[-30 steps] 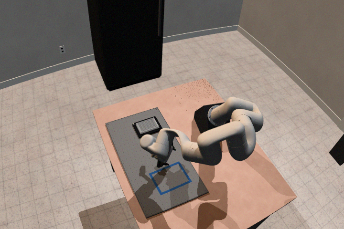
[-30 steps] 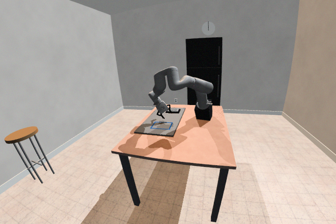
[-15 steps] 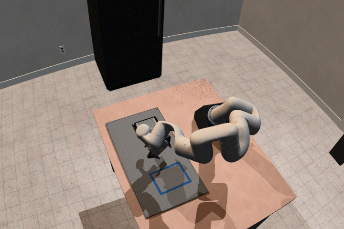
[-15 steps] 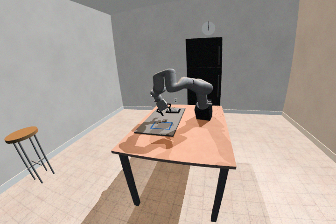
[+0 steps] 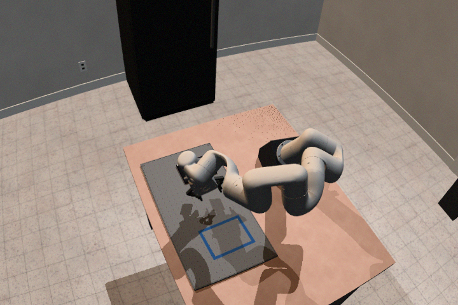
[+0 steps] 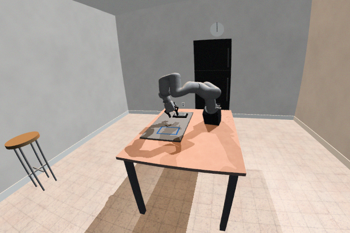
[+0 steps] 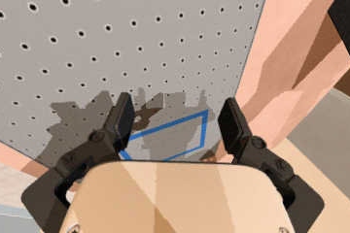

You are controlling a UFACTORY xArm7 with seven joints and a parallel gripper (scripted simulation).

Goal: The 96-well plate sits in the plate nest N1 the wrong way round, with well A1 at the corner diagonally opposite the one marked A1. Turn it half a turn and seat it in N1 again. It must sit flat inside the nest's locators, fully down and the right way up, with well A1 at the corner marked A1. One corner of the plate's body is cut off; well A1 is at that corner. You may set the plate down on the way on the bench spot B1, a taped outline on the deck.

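The 96-well plate is 210 mm to the right of my hand, 60 mm below it and 10 mm ahead of it. Round my hand: pale A1 mark: 250 mm to the right, 100 mm ahead, 70 mm below; then black plate nest N1: 210 mm to the right, 70 mm below, 10 mm ahead.
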